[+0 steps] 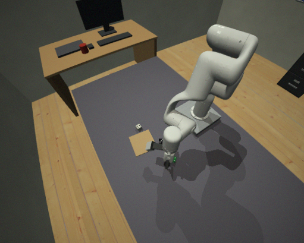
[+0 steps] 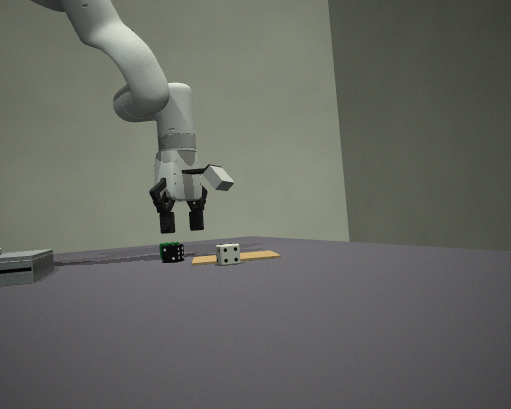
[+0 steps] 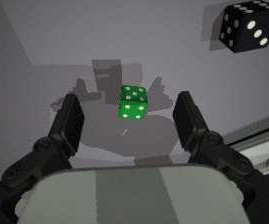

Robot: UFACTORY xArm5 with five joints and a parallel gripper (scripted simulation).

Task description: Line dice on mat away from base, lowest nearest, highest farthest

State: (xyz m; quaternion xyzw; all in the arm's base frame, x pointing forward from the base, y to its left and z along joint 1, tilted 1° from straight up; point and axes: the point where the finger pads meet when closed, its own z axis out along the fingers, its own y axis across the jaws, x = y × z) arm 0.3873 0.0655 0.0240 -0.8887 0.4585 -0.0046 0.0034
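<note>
The green die lies 20 mm behind my hand, 20 mm to the left of it and 40 mm below it. From my hand the other things lie so: tan mat 30 mm ahead, 180 mm to the right, 60 mm below; then black die 50 mm behind, 100 mm to the right, 40 mm below; then white die 10 mm behind, 280 mm to the right, 40 mm below.
</note>
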